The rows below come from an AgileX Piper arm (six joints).
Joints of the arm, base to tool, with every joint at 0 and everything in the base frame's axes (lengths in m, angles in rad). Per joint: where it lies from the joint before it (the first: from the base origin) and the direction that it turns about. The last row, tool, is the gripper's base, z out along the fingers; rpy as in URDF.
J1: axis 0 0 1 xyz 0 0 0.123
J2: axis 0 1 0 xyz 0 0 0
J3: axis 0 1 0 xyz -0.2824 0 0.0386
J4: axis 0.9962 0 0.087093 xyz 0.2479 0 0.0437
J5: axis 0 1 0 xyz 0 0 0
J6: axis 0.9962 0 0.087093 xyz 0.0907 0 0.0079
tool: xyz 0 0 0 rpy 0 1.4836 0
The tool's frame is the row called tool.
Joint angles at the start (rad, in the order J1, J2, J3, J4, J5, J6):
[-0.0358 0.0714 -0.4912 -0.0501 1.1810 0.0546]
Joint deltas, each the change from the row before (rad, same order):
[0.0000 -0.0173 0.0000 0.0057 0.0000 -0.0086]
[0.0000 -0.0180 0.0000 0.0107 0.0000 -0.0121]
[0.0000 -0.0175 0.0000 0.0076 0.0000 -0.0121]
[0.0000 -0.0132 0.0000 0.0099 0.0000 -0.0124]
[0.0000 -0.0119 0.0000 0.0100 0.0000 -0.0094]
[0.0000 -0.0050 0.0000 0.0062 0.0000 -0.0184]
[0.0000 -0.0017 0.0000 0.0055 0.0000 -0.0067]
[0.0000 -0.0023 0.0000 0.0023 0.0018 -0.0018]
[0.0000 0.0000 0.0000 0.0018 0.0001 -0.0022]
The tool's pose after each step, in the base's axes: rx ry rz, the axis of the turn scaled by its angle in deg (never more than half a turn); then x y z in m. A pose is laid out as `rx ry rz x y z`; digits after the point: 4 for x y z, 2 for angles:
5.43 127.48 -2.83 -0.0019 -0.0037 0.2658
4.59 126.50 -2.44 -0.0044 -0.0027 0.2657
3.77 125.53 -2.29 -0.0069 -0.0020 0.2656
2.93 124.81 -2.00 -0.0087 -0.0011 0.2655
2.26 124.14 -1.61 -0.0104 -0.0002 0.2654
1.08 123.87 -1.79 -0.0111 0.0004 0.2653
0.62 123.78 -1.63 -0.0113 0.0009 0.2653
0.49 123.75 -1.53 -0.0117 0.0011 0.2651
0.35 123.75 -1.48 -0.0117 0.0012 0.2651

